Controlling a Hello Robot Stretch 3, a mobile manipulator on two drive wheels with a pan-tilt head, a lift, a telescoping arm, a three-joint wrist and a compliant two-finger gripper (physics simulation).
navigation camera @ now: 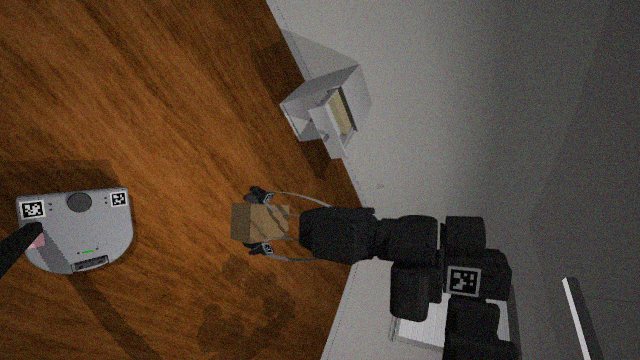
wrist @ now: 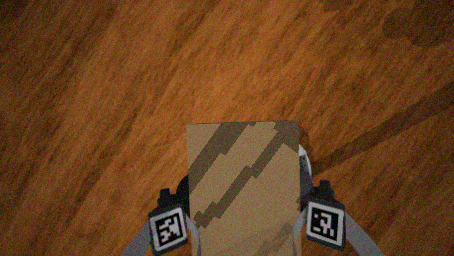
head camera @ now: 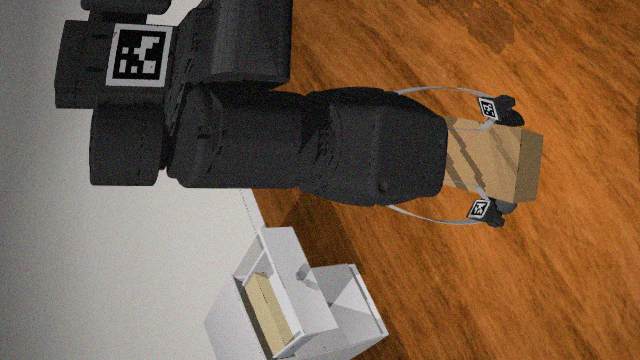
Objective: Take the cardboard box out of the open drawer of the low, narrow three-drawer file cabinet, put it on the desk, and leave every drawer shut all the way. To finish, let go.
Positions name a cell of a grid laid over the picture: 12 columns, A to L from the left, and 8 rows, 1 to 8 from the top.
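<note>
The gripper can be seen here: the gripper (head camera: J4), (navigation camera: E5) and (wrist: G6). There's a cardboard box (head camera: J4), (navigation camera: E5) and (wrist: G6). And there's a file cabinet drawer (navigation camera: G3).
</note>
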